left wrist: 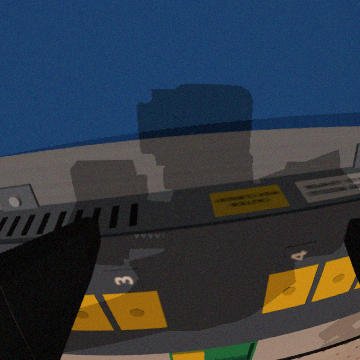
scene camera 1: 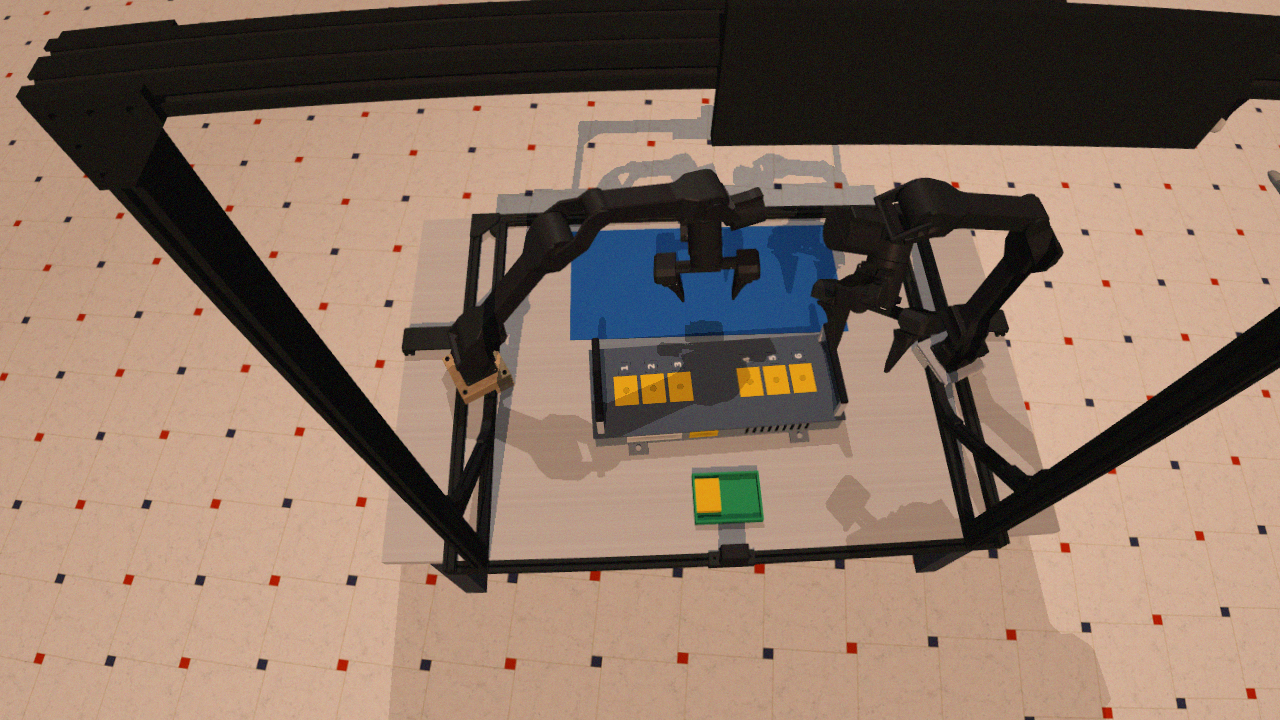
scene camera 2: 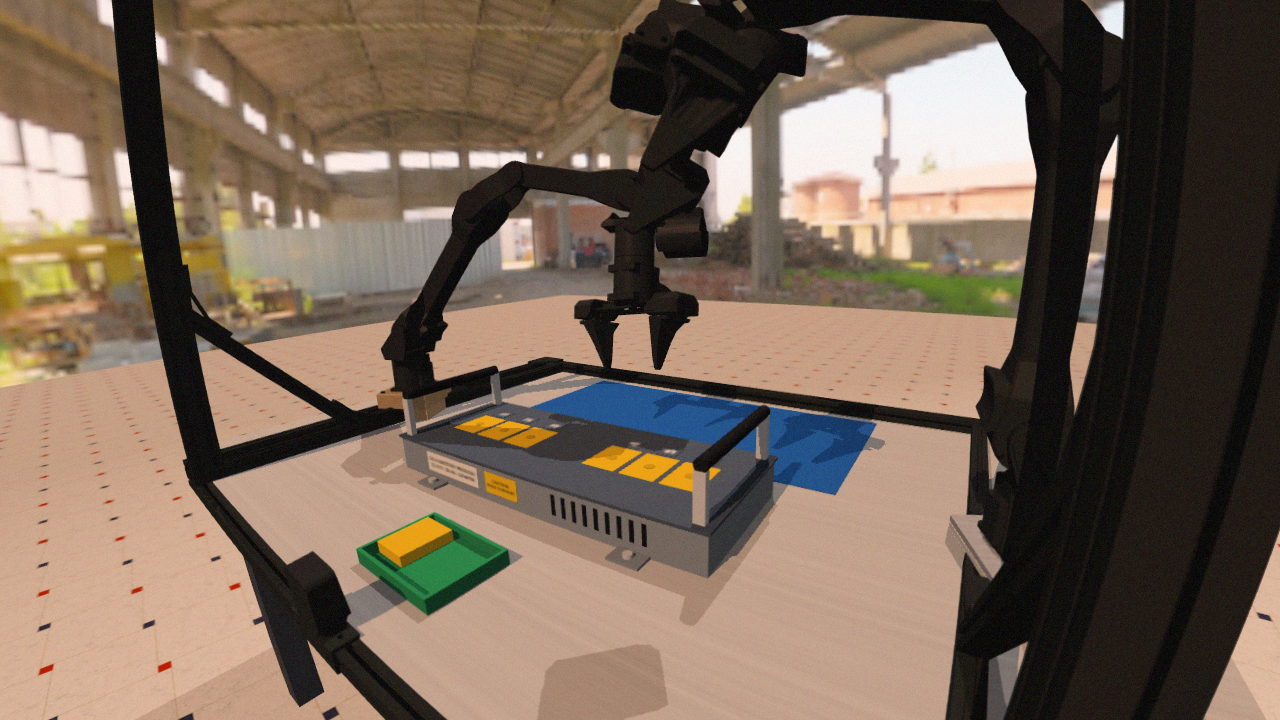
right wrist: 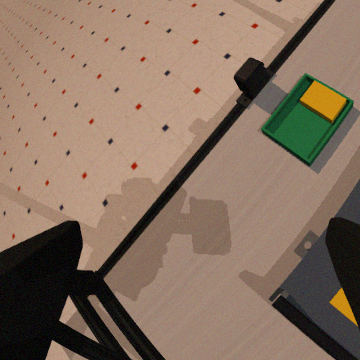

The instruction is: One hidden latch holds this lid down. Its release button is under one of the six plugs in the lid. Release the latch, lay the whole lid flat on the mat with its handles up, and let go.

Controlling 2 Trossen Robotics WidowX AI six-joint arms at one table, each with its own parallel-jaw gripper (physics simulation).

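Frame: origin at the left arm's base, x ahead, y left, z up, level; millimetres.
Seen in the pictures: left gripper, fingertip midpoint: [left wrist: 229, 232] [scene camera 1: 708, 299] [scene camera 2: 631, 369]; right gripper, fingertip midpoint: [scene camera 1: 859, 361] [scene camera 2: 636, 202] [right wrist: 207, 233]; left arm's base at its link origin: [scene camera 1: 475, 365] [scene camera 2: 414, 387]; right arm's base at its link origin: [scene camera 1: 951, 354].
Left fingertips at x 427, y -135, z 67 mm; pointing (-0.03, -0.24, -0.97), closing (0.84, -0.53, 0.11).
Observation:
Pixels of each thing's middle, then the offset from my left fingertips to it. "spot": a spot on its surface instead. Level surfaces: height alone.
- dark grey lid at a spot on its surface: [left wrist: 215, 280] spot: 47 mm back, 100 mm right, 65 mm down
- including number 3 at a spot on its surface: [left wrist: 135, 302] [scene camera 1: 680, 379] spot: 112 mm back, 87 mm right, 65 mm down
- number 4 at a spot on its surface: [left wrist: 280, 295] [scene camera 1: 746, 384] spot: 13 mm back, 160 mm right, 65 mm down
- right end at a spot on its surface: [scene camera 2: 732, 437] [scene camera 1: 841, 371] spot: 124 mm ahead, 246 mm right, 5 mm down
- blue mat at its surface level: 112 mm down
- green tray at the middle of its body: [scene camera 2: 431, 556] [right wrist: 308, 116] [left wrist: 212, 354] [scene camera 1: 727, 497] 155 mm back, 312 mm right, 105 mm down
- orange block at the middle of its body: [scene camera 2: 415, 540] [left wrist: 188, 357] [right wrist: 322, 100] [scene camera 1: 707, 495] 183 mm back, 291 mm right, 103 mm down
The dark grey lid [scene camera 1: 716, 411] [scene camera 2: 565, 461] [left wrist: 215, 280] lies on its housing. Orange plugs, including number 3 [scene camera 1: 680, 386] [left wrist: 135, 302] and number 4 [scene camera 1: 750, 382] [left wrist: 280, 295], sit flush in it. Black-barred handles stand at its left end [scene camera 1: 597, 385] [scene camera 2: 460, 385] and right end [scene camera 1: 835, 371] [scene camera 2: 732, 437]. The blue mat [scene camera 1: 617, 277] [scene camera 2: 841, 447] [left wrist: 75, 75] lies behind. My left gripper [scene camera 1: 708, 298] [scene camera 2: 633, 367] [left wrist: 229, 232] is open, empty, pointing down high near the lid's rear edge. My right gripper [scene camera 1: 860, 358] [right wrist: 207, 233] is open, empty, raised by the right handle. No release button shows.
A green tray [scene camera 1: 741, 497] [scene camera 2: 456, 564] [right wrist: 295, 132] holding an orange block [scene camera 1: 707, 495] [scene camera 2: 415, 540] [right wrist: 323, 101] stands in front of the housing. A black frame surrounds the table. In scene camera 2 the two arms overlap.

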